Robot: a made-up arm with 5 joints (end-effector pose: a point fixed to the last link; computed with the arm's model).
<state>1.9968 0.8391 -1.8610 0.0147 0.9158</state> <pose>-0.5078 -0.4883 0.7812 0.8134 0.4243 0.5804</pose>
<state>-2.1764 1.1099 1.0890 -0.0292 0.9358</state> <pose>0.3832 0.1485 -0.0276 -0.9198 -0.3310 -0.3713</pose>
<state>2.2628 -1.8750 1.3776 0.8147 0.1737</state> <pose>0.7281 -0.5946 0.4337 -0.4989 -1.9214 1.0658</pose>
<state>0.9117 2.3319 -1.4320 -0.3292 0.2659</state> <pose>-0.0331 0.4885 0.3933 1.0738 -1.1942 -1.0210</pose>
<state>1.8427 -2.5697 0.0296 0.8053 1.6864</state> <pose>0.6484 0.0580 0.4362 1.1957 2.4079 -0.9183</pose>
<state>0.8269 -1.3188 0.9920 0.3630 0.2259</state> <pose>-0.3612 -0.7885 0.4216 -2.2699 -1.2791 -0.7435</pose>
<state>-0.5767 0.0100 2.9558 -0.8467 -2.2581</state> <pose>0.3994 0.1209 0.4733 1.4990 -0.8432 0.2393</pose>
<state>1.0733 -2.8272 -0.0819 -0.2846 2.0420</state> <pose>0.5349 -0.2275 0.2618 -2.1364 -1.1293 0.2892</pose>
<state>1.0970 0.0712 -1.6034 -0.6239 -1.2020</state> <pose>-0.5863 -0.2157 1.0844 -0.6147 0.9500 -1.3908</pose>
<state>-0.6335 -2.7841 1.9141 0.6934 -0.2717</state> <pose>-0.5423 0.1531 0.5900 -1.2330 0.1927 -0.7940</pose>
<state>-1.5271 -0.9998 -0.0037 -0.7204 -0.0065</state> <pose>-0.2350 0.6930 0.7468 1.4995 -0.4050 -0.7081</pose>
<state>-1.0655 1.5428 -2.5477 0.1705 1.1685</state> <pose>0.4961 -0.1330 0.7716 0.0506 1.5047 2.6441</pose>
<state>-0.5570 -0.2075 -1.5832 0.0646 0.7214</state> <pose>-0.0228 0.5601 1.1110 1.3320 0.1263 -1.2962</pose>
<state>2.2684 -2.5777 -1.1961 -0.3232 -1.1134</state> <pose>0.0879 0.3685 0.7424 2.8998 0.0073 -1.1218</pose>
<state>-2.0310 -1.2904 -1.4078 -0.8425 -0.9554</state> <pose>0.0627 0.1581 1.2296 1.5052 1.8264 -1.7305</pose>
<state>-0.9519 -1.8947 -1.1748 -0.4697 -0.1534</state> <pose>-0.1980 -0.3561 1.0160 1.3420 1.7968 -0.1084</pose>
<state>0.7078 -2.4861 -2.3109 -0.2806 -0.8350</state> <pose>0.0846 0.0869 1.0629 -2.1367 0.8432 0.3950</pose>
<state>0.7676 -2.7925 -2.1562 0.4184 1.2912</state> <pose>0.1763 0.0638 0.9985 -0.1045 2.6529 1.1232</pose>
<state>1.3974 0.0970 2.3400 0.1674 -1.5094</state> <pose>-0.1317 -0.0825 0.1524 0.8977 0.9076 2.3271</pose>
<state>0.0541 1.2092 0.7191 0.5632 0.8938</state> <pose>-0.3023 0.1747 -0.0882 0.5436 -1.2715 1.4749</pose>
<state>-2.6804 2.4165 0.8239 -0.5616 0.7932</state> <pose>0.2700 0.1820 0.0193 -1.2586 1.7260 -1.5128</pose>
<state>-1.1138 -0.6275 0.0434 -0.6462 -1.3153</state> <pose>-0.3875 0.7086 0.7281 1.5201 0.5886 -1.7076</pose>
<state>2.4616 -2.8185 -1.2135 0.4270 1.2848</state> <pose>-0.0655 0.2985 0.6932 1.4784 -2.4958 -0.1486</pose>
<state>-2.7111 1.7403 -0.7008 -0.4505 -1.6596</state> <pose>0.4449 -0.7495 0.1113 0.3181 1.1882 0.3838</pose>
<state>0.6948 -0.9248 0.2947 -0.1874 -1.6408</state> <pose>-0.4358 -0.8320 0.6582 0.2849 2.0701 -0.1697</pose>
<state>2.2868 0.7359 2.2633 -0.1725 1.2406</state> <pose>0.0757 -0.0720 0.2703 -0.4936 0.7704 -0.6198</pose>
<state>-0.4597 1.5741 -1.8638 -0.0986 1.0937</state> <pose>0.5290 0.4138 0.6328 0.2231 -1.2669 -1.6974</pose>
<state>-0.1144 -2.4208 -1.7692 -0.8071 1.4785</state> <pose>0.3636 -0.1840 0.9069 -1.2289 -2.0664 -1.6481</pose>
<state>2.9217 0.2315 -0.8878 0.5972 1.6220</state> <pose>0.6238 -0.8814 0.8372 1.8958 1.2461 2.1165</pose>
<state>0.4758 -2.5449 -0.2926 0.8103 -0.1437</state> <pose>0.5026 -0.5371 0.5278 -0.3436 -2.5698 0.5300</pose>
